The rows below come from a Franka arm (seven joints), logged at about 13 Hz.
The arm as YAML. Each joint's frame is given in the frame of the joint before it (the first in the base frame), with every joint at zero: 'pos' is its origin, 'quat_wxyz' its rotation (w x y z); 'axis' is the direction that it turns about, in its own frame. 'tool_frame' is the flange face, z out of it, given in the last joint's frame.
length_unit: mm
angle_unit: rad
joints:
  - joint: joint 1
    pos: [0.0, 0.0, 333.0]
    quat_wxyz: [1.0, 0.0, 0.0, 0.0]
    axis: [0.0, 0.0, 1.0]
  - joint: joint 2
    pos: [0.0, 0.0, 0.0]
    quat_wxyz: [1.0, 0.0, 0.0, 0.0]
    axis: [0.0, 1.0, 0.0]
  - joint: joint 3
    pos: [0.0, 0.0, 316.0]
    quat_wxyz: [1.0, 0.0, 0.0, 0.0]
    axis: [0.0, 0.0, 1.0]
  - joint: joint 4
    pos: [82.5, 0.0, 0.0]
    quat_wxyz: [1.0, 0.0, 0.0, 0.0]
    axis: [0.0, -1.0, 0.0]
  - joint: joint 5
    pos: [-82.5, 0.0, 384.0]
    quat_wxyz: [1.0, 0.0, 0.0, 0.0]
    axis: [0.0, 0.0, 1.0]
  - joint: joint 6
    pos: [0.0, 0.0, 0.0]
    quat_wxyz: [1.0, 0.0, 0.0, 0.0]
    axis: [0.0, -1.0, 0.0]
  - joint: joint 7
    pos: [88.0, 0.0, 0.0]
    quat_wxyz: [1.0, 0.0, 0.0, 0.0]
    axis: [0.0, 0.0, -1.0]
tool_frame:
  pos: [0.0, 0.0, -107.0]
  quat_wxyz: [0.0, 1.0, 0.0, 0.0]
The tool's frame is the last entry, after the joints.
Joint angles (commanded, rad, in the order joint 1, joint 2, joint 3, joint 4, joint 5, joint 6, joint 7), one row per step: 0.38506 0.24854 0.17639 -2.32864 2.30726 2.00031 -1.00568; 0.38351 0.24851 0.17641 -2.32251 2.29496 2.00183 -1.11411; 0.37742 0.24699 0.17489 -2.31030 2.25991 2.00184 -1.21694; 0.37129 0.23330 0.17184 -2.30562 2.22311 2.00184 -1.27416; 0.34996 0.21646 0.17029 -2.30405 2.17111 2.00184 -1.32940; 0.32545 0.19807 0.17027 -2.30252 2.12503 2.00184 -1.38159; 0.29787 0.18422 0.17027 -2.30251 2.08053 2.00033 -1.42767; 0.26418 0.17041 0.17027 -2.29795 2.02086 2.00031 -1.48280; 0.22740 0.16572 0.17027 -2.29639 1.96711 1.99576 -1.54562; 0.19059 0.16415 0.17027 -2.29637 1.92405 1.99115 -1.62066; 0.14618 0.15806 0.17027 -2.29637 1.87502 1.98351 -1.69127; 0.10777 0.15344 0.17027 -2.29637 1.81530 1.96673 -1.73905; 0.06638 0.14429 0.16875 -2.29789 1.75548 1.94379 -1.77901; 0.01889 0.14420 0.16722 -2.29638 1.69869 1.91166 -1.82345
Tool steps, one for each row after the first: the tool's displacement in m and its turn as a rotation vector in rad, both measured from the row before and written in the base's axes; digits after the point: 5 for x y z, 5 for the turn. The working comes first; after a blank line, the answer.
Tool pose at each row, in the base's axes (x y z in m, rotation vector in rad; the steps are taken from these numbers as rounded here): 0.42822 0.32287 0.25921 -1.52300 0.35827 -0.06948; 0.43001 0.32334 0.26112 -1.54521 0.26227 -0.15579; 0.43451 0.32270 0.26568 -1.56626 0.14727 -0.23898; 0.43774 0.32028 0.27362 -1.57770 0.06215 -0.29073; 0.44357 0.31137 0.28161 -1.59304 -0.02609 -0.34631; 0.44996 0.30139 0.29050 -1.60332 -0.10637 -0.40388; 0.45629 0.28961 0.29651 -1.61405 -0.17505 -0.45438; 0.46461 0.27530 0.30360 -1.62831 -0.26400 -0.51388; 0.47216 0.25910 0.30520 -1.64116 -0.34578 -0.57141; 0.47908 0.24232 0.30486 -1.65022 -0.42529 -0.63674; 0.48675 0.22195 0.30678 -1.65716 -0.50566 -0.70266; 0.49124 0.20520 0.30807 -1.65811 -0.58343 -0.73626; 0.49510 0.18654 0.31123 -1.65465 -0.65406 -0.76563; 0.49942 0.16576 0.31152 -1.64444 -0.71692 -0.79368

0.00179 0.00047 0.00191 -0.03256 -0.11320 0.00730; 0.00450 -0.00064 0.00456 -0.03523 -0.12255 0.02073; 0.00323 -0.00242 0.00794 -0.02366 -0.08441 0.02106; 0.00583 -0.00891 0.00799 -0.03049 -0.08769 0.01988; 0.00639 -0.00998 0.00889 -0.02677 -0.08416 0.01338; 0.00633 -0.01178 0.00601 -0.02653 -0.07208 0.00985; 0.00832 -0.01431 0.00709 -0.03667 -0.08883 0.01548; 0.00755 -0.01620 0.00160 -0.03559 -0.08288 0.01160; 0.00692 -0.01678 -0.00034 -0.03343 -0.08654 0.00556; 0.00767 -0.02037 0.00192 -0.03389 -0.08703 0.00526; 0.00449 -0.01675 0.00129 -0.03008 -0.06458 0.02352; 0.00386 -0.01866 0.00316 -0.02477 -0.05833 0.02276; 0.00432 -0.02078 0.00029 -0.01680 -0.05406 0.02136
